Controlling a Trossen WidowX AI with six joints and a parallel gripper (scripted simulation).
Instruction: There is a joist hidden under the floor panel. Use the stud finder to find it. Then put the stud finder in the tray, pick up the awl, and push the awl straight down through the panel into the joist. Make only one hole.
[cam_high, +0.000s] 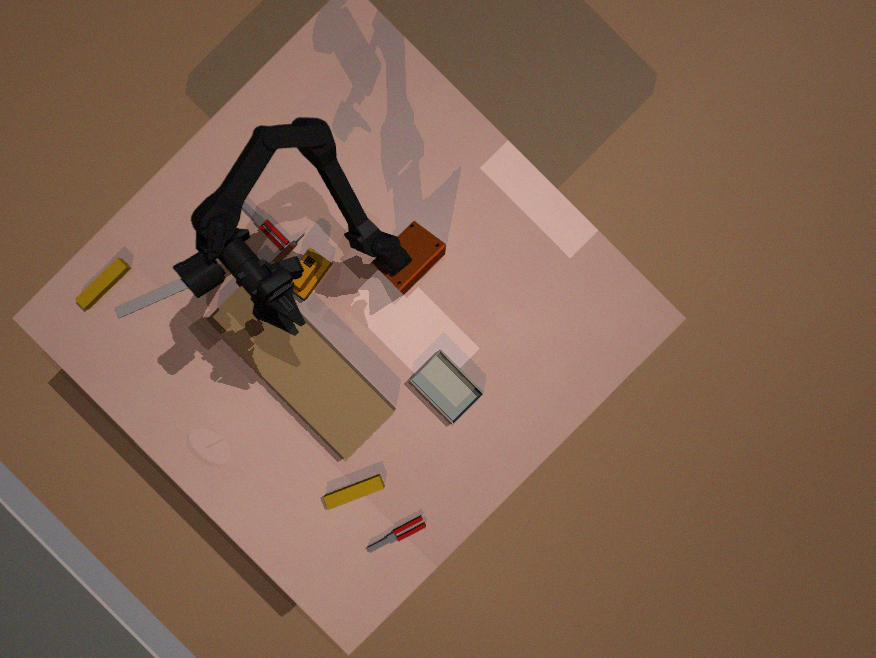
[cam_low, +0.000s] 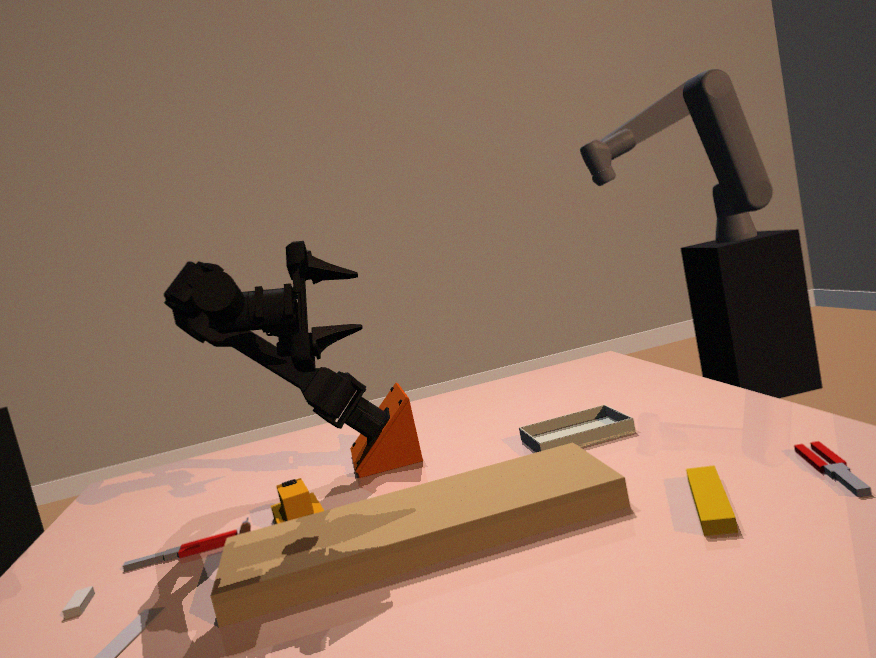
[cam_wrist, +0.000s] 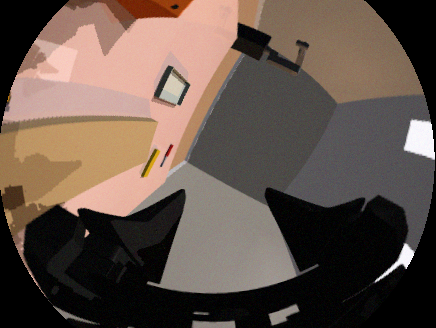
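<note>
The stud finder is 50 mm behind my gripper tip, 170 mm to the right of it and 280 mm below it. From my gripper tip the other things lie so: grey tray (130 mm behind, 310 mm to the left, 310 mm below); indicator window (60 mm behind, 170 mm to the right, 260 mm below); awl (50 mm behind, 250 mm to the right, 310 mm below).
</note>
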